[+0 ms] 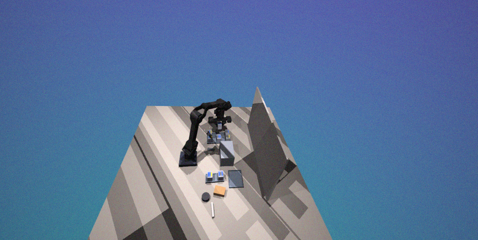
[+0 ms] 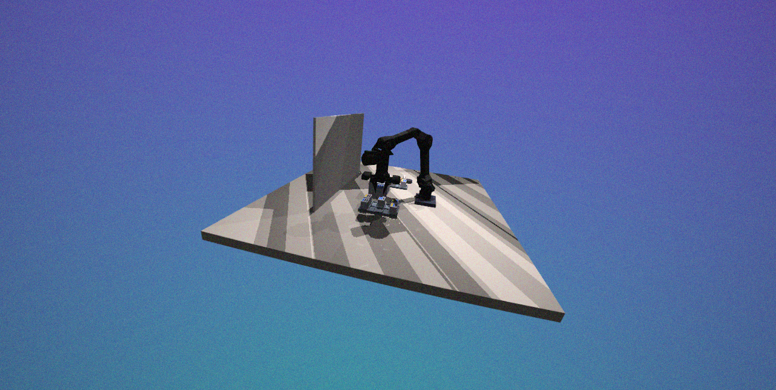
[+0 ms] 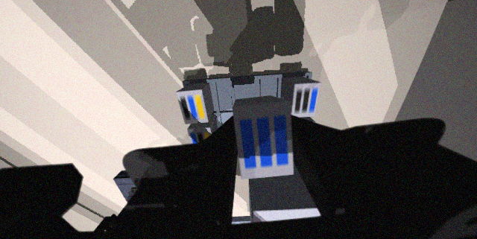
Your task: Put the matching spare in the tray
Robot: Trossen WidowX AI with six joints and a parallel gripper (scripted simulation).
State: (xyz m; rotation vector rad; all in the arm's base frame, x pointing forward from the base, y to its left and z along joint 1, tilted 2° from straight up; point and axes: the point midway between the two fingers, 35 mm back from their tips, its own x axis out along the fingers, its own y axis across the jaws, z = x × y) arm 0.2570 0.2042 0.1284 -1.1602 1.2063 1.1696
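Right now my gripper tip is 50 mm short of the blue-grey tray, 430 mm to the left of it and 100 mm above it. Round my gripper tip: grey wall panel: 270 mm ahead, 270 mm to the right, 120 mm above; then pale grey box: 20 mm ahead, 230 mm to the right, 50 mm below; then brown block: 80 mm behind, 500 mm to the right, 90 mm below.
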